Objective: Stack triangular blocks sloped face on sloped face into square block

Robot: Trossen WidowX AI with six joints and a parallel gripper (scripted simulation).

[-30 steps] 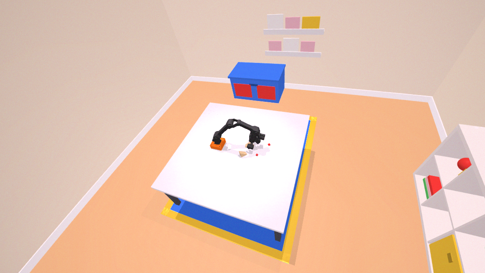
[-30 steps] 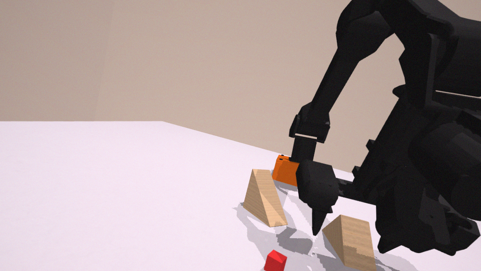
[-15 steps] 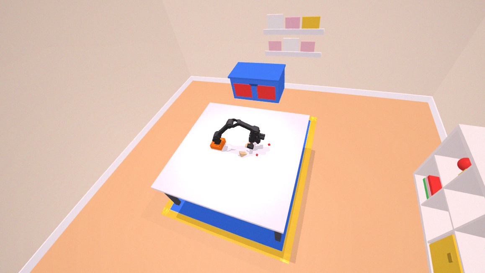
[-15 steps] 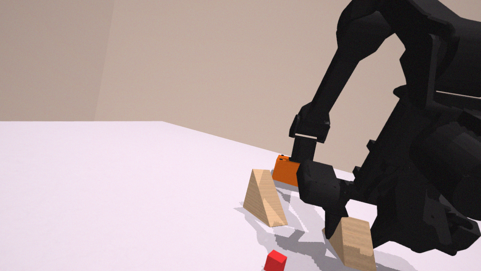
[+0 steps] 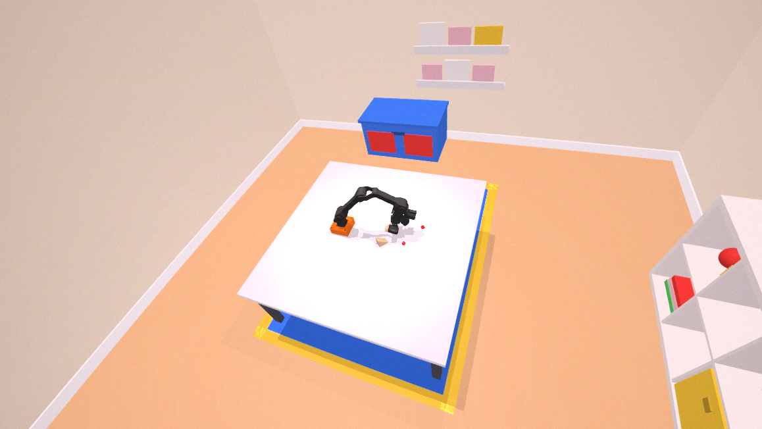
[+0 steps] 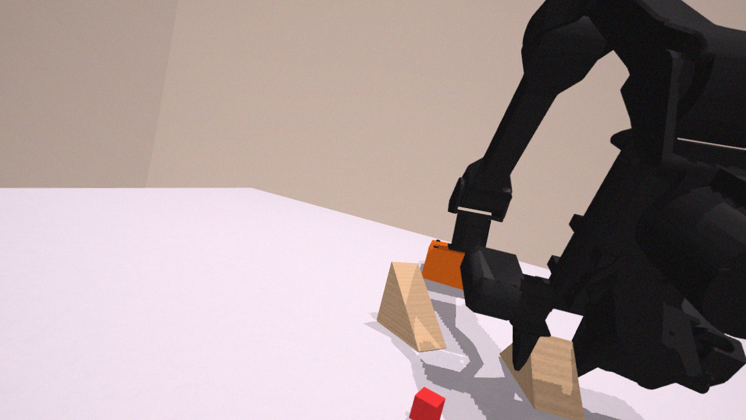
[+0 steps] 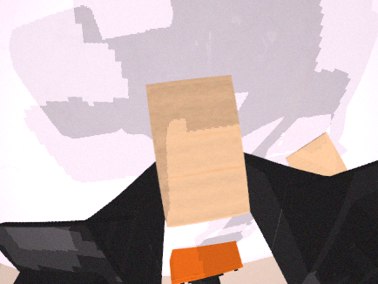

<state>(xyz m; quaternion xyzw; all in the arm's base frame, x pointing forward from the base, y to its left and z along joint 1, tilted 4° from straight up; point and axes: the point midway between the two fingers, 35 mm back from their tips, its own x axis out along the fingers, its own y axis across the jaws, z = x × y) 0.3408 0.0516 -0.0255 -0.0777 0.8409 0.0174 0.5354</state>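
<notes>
Right now the red cube is 11 cm ahead of my gripper tip and 10 cm to the right of it.
</notes>
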